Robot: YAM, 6 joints.
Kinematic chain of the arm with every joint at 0, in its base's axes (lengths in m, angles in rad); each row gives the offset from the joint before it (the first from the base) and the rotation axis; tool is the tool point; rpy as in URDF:
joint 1: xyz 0 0 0.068 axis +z
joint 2: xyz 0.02 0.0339 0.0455 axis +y
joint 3: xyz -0.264 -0.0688 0 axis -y
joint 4: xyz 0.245 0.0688 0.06 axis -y
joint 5: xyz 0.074 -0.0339 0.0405 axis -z
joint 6: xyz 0.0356 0 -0.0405 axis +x
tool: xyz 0 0 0 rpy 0 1.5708 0
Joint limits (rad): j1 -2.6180..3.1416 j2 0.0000..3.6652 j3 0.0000..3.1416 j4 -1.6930..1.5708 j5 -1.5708..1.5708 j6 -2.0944..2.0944
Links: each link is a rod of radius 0.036 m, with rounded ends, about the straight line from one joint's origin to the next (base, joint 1, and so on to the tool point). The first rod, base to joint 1, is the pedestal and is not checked.
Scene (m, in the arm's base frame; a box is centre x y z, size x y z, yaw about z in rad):
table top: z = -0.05
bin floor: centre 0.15 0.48 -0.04 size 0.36 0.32 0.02 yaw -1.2
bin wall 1: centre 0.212 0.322 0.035 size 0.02 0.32 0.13 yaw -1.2
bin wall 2: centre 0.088 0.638 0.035 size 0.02 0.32 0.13 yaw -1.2
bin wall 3: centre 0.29 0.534 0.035 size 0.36 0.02 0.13 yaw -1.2
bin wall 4: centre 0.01 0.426 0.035 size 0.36 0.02 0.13 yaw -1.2
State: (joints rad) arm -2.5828 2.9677 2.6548 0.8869 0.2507 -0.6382
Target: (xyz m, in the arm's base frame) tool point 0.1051 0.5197 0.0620
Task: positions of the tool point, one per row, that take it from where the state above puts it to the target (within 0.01 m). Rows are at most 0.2 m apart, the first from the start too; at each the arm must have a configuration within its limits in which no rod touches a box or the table.
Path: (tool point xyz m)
1: -0.4592 -0.3296 0.3791
2: -0.3490 -0.2928 0.5310
3: -0.2198 -0.2121 0.6407
4: -0.0901 -0.0940 0.6980
5: 0.0229 0.0484 0.6984
6: 0.1067 0.1980 0.6430
7: 0.1543 0.3359 0.5386
8: 0.1654 0.4439 0.3969
9: 0.1456 0.5081 0.2324
10: 0.1051 0.5197 0.0620

